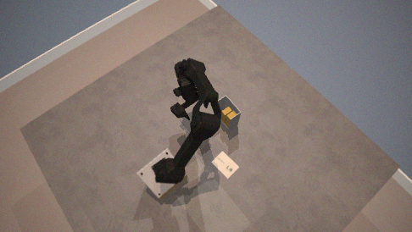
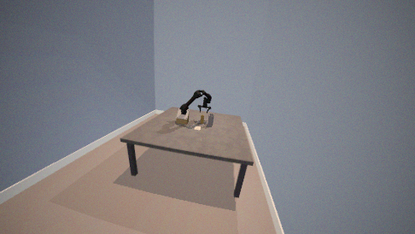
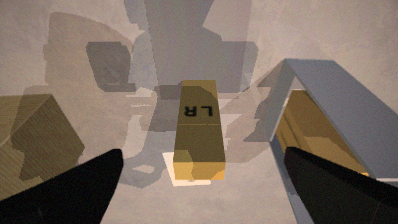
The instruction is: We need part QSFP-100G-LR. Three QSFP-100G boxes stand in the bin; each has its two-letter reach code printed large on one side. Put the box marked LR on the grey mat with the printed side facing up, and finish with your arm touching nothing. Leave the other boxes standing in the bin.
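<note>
Now: the grey mat 140 mm below my gripper tip and 10 mm to the left of it.
</note>
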